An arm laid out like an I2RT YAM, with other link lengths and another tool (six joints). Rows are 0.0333 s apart.
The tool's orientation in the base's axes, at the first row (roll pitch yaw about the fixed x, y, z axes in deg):
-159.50, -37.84, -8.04
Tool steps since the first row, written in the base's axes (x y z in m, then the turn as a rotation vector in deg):
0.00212, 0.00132, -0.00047, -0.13, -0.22, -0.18
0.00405, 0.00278, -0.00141, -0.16, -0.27, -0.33
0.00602, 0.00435, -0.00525, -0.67, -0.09, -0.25
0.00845, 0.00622, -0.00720, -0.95, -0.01, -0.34
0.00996, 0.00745, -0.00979, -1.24, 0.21, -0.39
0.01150, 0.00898, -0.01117, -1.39, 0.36, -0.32
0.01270, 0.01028, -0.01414, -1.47, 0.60, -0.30
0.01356, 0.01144, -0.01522, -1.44, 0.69, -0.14
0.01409, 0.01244, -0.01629, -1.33, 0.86, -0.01
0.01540, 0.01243, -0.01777, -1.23, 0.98, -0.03
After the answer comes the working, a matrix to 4 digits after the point.
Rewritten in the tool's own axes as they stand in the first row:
0.00122, -0.00096, 0.00201, -0.19, 0.25, -0.01
0.00199, -0.00194, 0.00429, -0.30, 0.34, 0.07
0.00101, -0.00222, 0.00876, -0.67, 0.10, -0.25
0.00150, -0.00327, 0.01220, -0.95, 0.03, -0.34
0.00096, -0.00361, 0.01538, -1.23, -0.19, -0.42
0.00115, -0.00457, 0.01776, -1.32, -0.37, -0.53
0.00012, -0.00489, 0.02105, -1.40, -0.61, -0.53
0.00000, -0.00564, 0.02269, -1.29, -0.74, -0.60
-0.00035, -0.00625, 0.02407, -1.14, -0.93, -0.59
-0.00023, -0.00573, 0.02597, -1.09, -1.03, -0.48

The tool's axes in the first row as the columns of a matrix, in the base's axes (rounded; the answer above uses it unrounded):
0.7820, 0.0817, 0.6179
-0.1105, -0.9575, 0.2664
0.6135, -0.2766, -0.7397

